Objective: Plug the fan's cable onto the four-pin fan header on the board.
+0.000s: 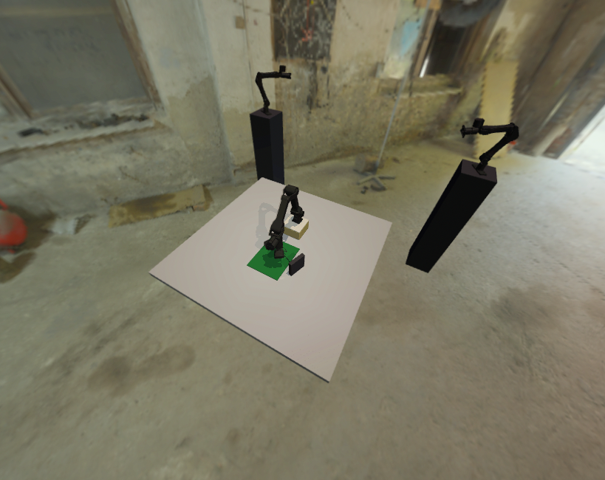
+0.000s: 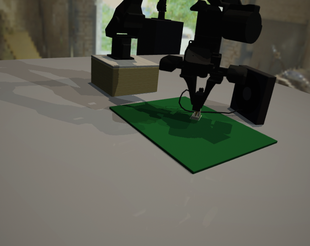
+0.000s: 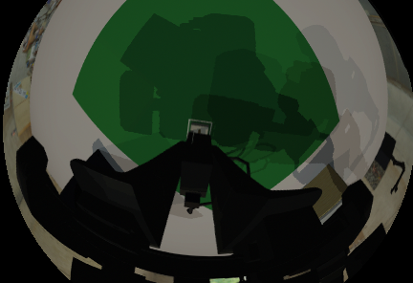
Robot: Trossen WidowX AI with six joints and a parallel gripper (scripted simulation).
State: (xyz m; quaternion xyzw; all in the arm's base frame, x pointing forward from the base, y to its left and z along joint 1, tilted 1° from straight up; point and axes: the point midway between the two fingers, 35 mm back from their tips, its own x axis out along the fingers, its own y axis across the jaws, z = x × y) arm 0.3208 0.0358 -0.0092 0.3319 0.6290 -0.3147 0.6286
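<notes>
Right now my gripper tip is 1 cm to the right of the four-pin header and 4 cm above it. From my gripper tip the other things lie so: green board 1 cm ahead, 3 cm to the right, 5 cm below; black fan plug 1 cm behind, 1 cm to the left, 1 cm above; black fan 3 cm ahead, 14 cm to the left, 2 cm above.
</notes>
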